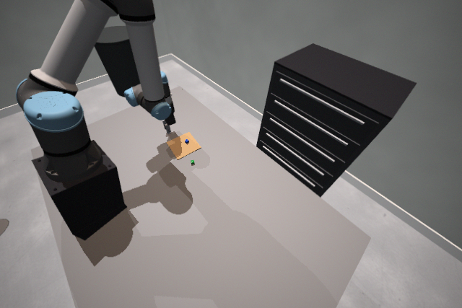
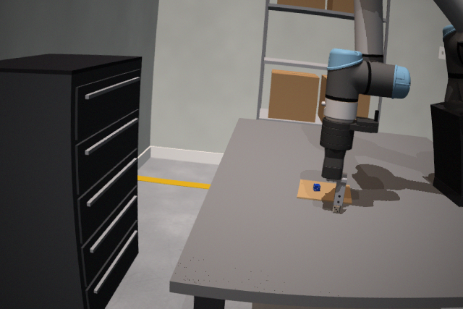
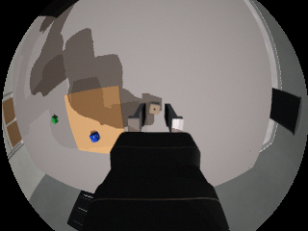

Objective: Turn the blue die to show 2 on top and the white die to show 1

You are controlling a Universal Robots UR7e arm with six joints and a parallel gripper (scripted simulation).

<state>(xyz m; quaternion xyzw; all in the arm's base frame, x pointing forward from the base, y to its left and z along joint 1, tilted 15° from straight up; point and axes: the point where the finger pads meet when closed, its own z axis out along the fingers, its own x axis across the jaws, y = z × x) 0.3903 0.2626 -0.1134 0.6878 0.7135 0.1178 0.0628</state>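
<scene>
Now: the white die 3 cm below my hand. From my hand the other things lie so: orange mat 4 cm ahead, 13 cm to the right, 4 cm below; green die 4 cm ahead, 26 cm to the right, 3 cm below; blue die 7 cm ahead, 12 cm to the right, 3 cm below.
</scene>
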